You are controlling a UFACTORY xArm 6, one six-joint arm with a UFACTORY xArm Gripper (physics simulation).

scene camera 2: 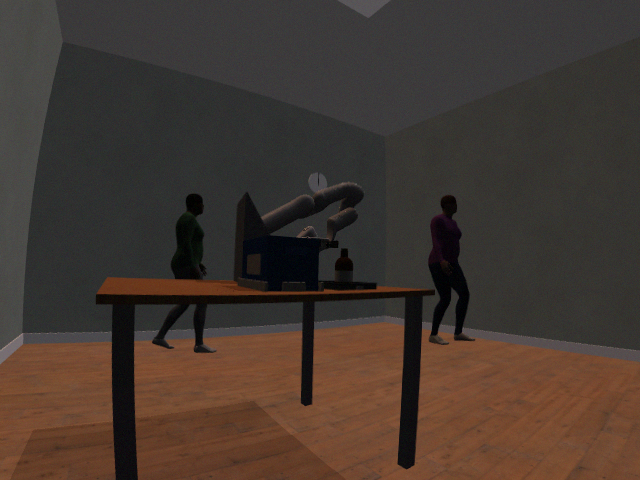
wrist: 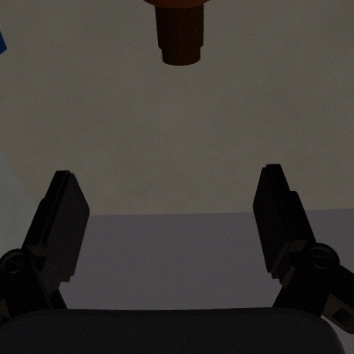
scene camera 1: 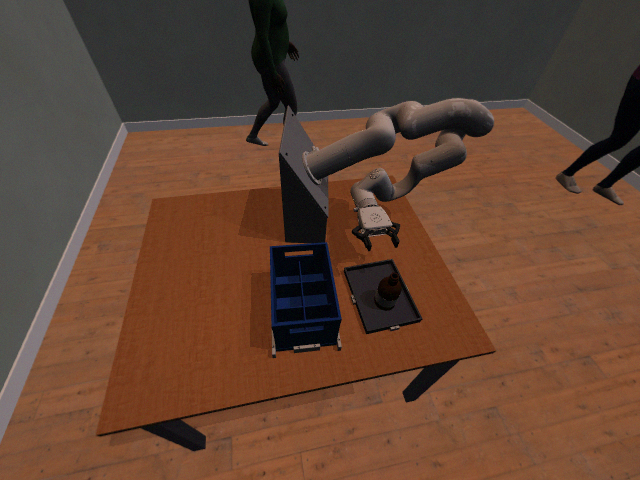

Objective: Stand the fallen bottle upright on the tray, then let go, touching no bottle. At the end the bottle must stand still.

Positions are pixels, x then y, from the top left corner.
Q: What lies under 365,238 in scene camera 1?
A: My gripper.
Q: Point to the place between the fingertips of my gripper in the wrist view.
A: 168,187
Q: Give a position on a brown bottle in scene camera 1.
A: At 389,289
